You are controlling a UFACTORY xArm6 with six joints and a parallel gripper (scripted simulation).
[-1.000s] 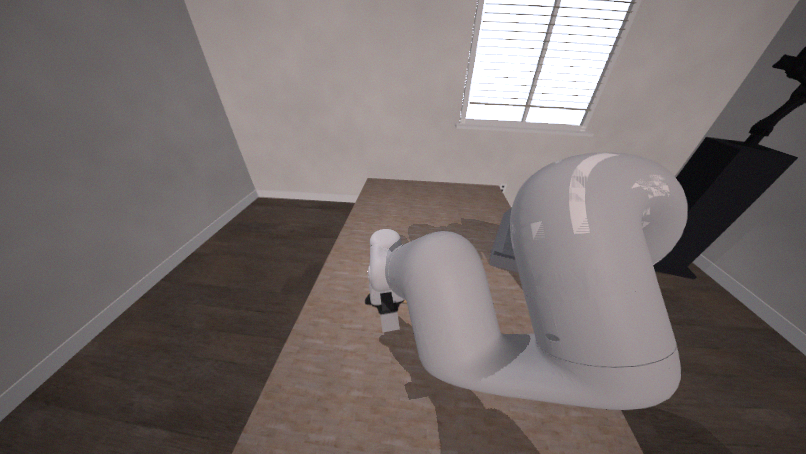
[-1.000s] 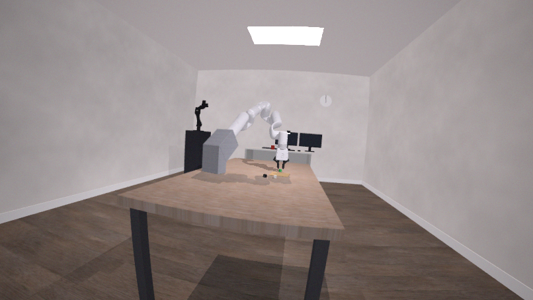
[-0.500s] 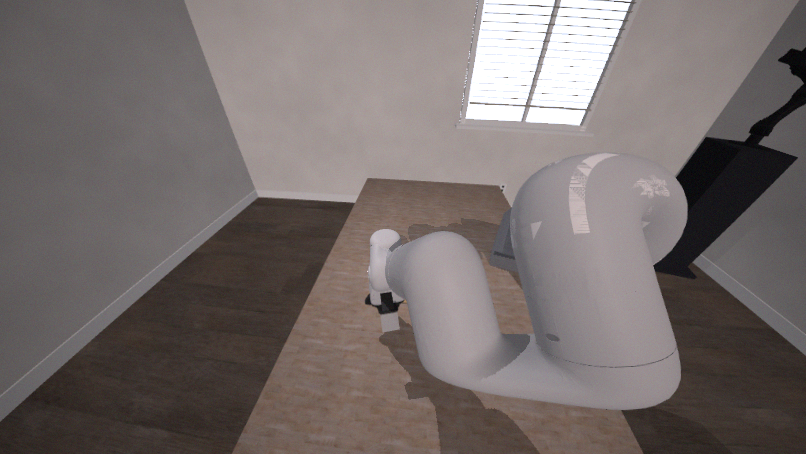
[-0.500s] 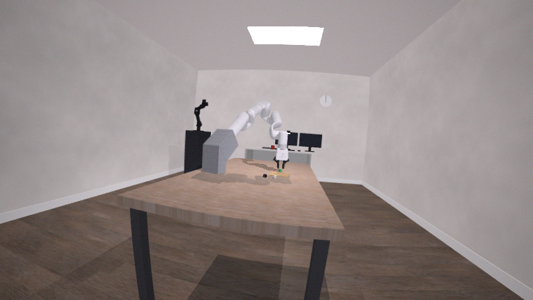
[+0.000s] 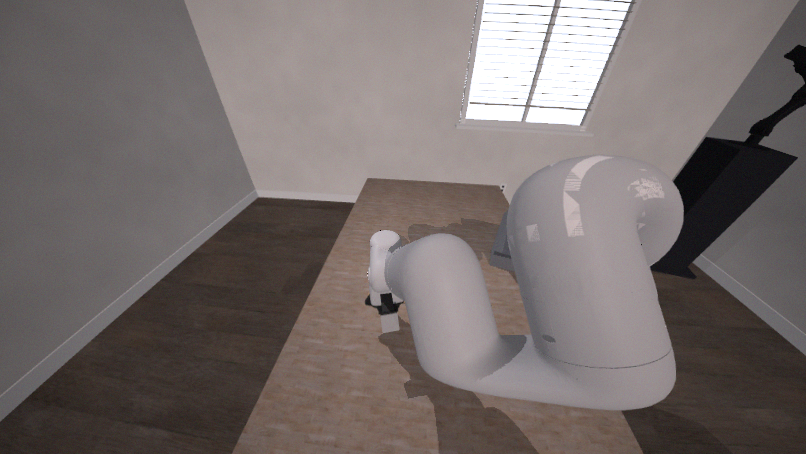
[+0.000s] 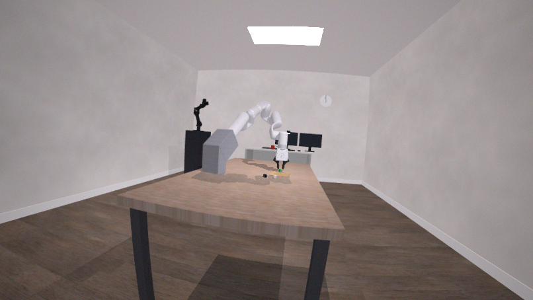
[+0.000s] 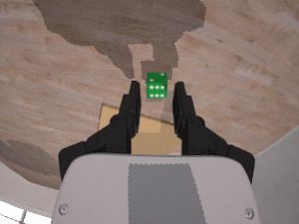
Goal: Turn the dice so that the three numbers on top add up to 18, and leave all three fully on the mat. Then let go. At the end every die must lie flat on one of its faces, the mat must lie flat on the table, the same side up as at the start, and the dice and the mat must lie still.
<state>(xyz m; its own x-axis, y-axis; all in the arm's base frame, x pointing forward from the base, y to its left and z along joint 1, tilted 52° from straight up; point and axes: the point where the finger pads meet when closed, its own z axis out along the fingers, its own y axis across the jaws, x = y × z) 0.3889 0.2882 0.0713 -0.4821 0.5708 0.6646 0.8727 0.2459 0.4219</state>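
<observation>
The green die lies 3 cm below my hand. From my hand the other things lie so: black die 30 cm to the right, 3 cm below, 2 cm behind; then mat 13 cm to the right, 4 cm below, 4 cm ahead; then white die 28 cm to the right, 5 cm ahead, 3 cm below.
</observation>
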